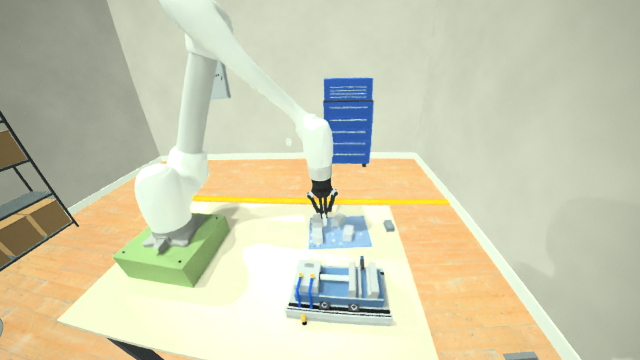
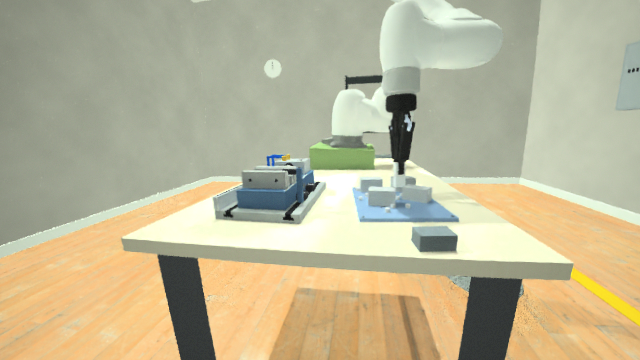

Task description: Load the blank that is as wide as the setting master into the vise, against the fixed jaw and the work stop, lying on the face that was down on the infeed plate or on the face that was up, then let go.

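Seen in the pictures: gripper, fingertip midpoint: (image 1: 324, 223) (image 2: 399, 186); arm's base, link origin: (image 1: 176, 231) (image 2: 346, 145).
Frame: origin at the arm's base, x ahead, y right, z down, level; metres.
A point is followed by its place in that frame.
Observation:
My gripper (image 1: 324, 219) @(x 0.606, y -0.071, z 0.074 m) (image 2: 399, 179) @(x 0.606, y -0.071, z 0.074 m) is shut and empty, its pale fingertips low over the rear part of the light blue infeed plate (image 1: 361, 242) @(x 0.742, y 0.043, z 0.092 m) (image 2: 425, 213) @(x 0.767, y -0.071, z 0.092 m), close to the blanks. Four grey blanks lie there: one front left (image 1: 317, 235) @(x 0.568, y 0.016, z 0.056 m), one behind it (image 1: 317, 220) @(x 0.575, y -0.075, z 0.055 m), a turned one at the back (image 1: 338, 220) @(x 0.666, y -0.069, z 0.061 m), and one right of the middle (image 1: 348, 232) @(x 0.693, y 0.015, z 0.056 m). Whether the fingertips touch a blank is unclear. The dark grey setting master (image 1: 389, 226) @(x 0.880, y -0.013, z 0.075 m) (image 2: 434, 239) @(x 0.903, y -0.022, z 0.081 m) lies beside the plate. The blue vise (image 1: 334, 288) @(x 0.600, y 0.262, z 0.040 m) (image 2: 266, 198) @(x 0.748, y 0.253, z 0.056 m) has grey upright jaws with a gap between them; no blank is visible there.
Small white pegs stand on the plate among the blanks. A dark upright post (image 1: 362, 262) @(x 0.696, y 0.207, z 0.004 m) rises at the vise. Blue hoses (image 1: 298, 291) @(x 0.497, y 0.287, z -0.004 m) (image 2: 270, 159) @(x 0.532, y 0.285, z -0.006 m) hang at the vise's left block. The green robot base (image 1: 162, 260) @(x 0.030, y 0.152, z -0.006 m) (image 2: 342, 157) @(x 0.145, y 0.037, z 0.044 m) stands at the table's other end.

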